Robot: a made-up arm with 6 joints.
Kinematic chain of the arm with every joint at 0, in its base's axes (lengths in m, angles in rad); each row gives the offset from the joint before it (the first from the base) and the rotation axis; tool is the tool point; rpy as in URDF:
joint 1: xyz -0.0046 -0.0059 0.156 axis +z
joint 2: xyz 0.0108 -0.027 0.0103 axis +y
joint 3: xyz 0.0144 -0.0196 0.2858 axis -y
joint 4: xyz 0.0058 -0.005 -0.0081 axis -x
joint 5: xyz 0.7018 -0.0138 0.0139 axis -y
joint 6: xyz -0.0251 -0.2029 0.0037 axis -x
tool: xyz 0.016 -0.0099 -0.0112 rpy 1.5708 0 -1.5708
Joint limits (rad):
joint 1: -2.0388..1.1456
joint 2: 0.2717..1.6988
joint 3: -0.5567..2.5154
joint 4: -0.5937..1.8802
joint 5: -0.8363..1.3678
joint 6: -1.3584..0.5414
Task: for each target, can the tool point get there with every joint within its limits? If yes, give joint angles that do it. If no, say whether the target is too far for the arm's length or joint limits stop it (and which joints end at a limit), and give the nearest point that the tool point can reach.
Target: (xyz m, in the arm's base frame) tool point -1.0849 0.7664 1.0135
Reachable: no: too far | nearest point -0.4271 0.2961 0.8695 | short by 0.821 m
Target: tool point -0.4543 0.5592 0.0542
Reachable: no: joint limits stop it (at a limit: joint 2, joint 3, joint 4, joint 6) | nearest point -0.2252 0.2713 -0.3453 | short by 0.543 m
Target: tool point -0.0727 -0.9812 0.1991
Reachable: yes | joints -1.3517 0.9450 0.7385 0.0710 -0.4174 0.1603
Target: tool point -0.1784 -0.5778 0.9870
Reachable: yes | joints -1.4252 0.8019 1.9995 -0.2656 0.4335 -1.1584
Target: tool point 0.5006 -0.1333 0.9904
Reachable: yes | joints 0.2448 1.0031 2.1523 0.4945 0.4891 -0.4263
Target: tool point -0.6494 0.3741 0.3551
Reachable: no: joint limits stop it (at a limit: joint 2, joint 3, joint 6) | nearest point -0.4462 0.2543 0.8451 | short by 0.544 m
